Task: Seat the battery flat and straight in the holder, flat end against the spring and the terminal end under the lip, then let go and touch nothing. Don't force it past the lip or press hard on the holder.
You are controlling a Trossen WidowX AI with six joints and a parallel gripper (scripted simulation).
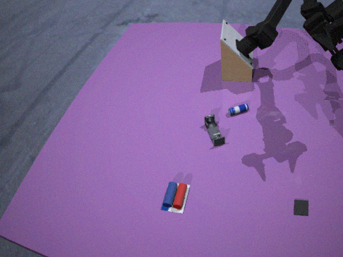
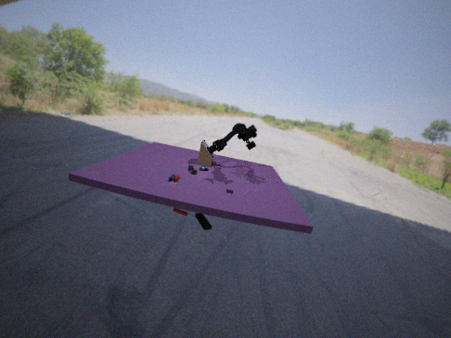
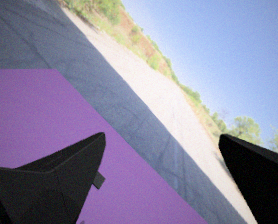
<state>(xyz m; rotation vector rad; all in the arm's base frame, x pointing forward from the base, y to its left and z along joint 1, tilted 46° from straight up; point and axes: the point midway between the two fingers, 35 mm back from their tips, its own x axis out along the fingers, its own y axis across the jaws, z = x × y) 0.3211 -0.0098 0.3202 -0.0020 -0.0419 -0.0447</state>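
Now: gripper tip 140 mm past the battery, 250 mm to the left of it and 300 mm above it. From my gripper tip the other things lie so: black remote (280 mm ahead, 210 mm to the right, 490 mm below); red screwdriver (220 mm ahead, 320 mm to the right, 500 mm below); black battery cover (220 mm ahead, 90 mm to the right, 310 mm below).
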